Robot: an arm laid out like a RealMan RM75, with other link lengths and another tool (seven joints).
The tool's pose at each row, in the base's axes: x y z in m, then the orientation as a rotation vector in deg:
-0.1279, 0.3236, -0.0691, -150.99, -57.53, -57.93
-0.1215, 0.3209, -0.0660, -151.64, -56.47, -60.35
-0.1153, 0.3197, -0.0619, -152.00, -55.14, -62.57
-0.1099, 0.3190, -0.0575, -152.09, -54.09, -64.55
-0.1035, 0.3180, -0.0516, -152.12, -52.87, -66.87
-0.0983, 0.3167, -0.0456, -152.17, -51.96, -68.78
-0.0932, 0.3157, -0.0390, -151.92, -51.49, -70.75
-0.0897, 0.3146, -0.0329, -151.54, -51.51, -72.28
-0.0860, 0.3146, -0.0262, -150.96, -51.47, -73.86
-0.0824, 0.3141, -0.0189, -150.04, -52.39, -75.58
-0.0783, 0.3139, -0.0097, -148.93, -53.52, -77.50
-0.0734, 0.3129, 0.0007, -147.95, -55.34, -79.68
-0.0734, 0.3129, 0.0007, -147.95, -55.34, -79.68
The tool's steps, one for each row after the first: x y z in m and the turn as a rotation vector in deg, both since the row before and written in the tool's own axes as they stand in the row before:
0.0041, 0.0064, 0.0002, -1.68, 0.98, 0.31
0.0054, 0.0052, 0.0001, -1.37, 1.05, 0.53
0.0055, 0.0043, -0.0003, -1.07, 1.01, 0.38
0.0069, 0.0053, -0.0006, -1.22, 1.21, 0.44
0.0063, 0.0049, -0.0013, -1.04, 0.96, 0.28
0.0068, 0.0047, -0.0015, -0.86, 1.07, 0.00
0.0056, 0.0038, -0.0021, -0.53, 0.88, -0.24
0.0067, 0.0032, -0.0019, -0.42, 1.00, -0.19
0.0069, 0.0037, -0.0023, -0.23, 1.13, -0.82
0.0087, 0.0042, -0.0029, -0.22, 1.28, -0.98
0.0096, 0.0057, -0.0031, -0.47, 1.22, -1.54
0.0000, 0.0000, 0.0000, 0.00, 0.00, 0.00

